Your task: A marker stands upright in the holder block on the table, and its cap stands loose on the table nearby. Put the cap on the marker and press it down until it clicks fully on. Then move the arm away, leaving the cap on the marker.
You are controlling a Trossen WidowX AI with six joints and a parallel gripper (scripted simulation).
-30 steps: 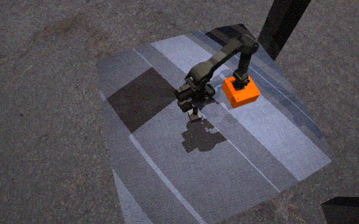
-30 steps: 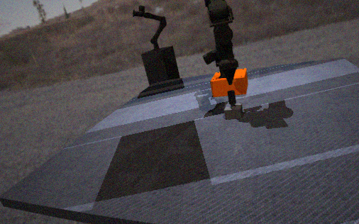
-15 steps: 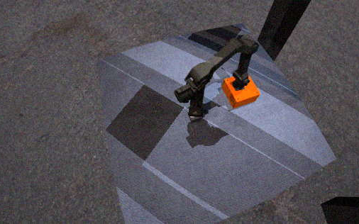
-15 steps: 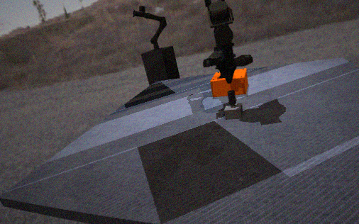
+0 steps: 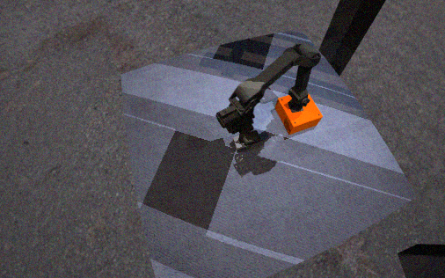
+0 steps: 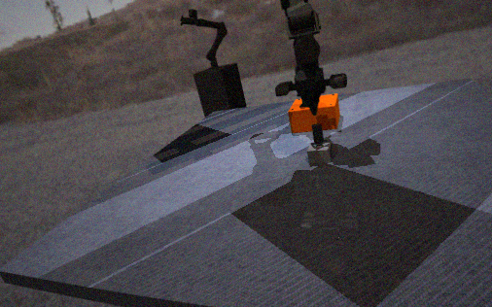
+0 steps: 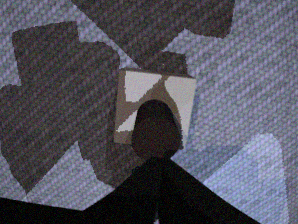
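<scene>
My gripper tip is now 50 mm above the dark cap. Round my gripper tip: light marker 60 mm below.
</scene>
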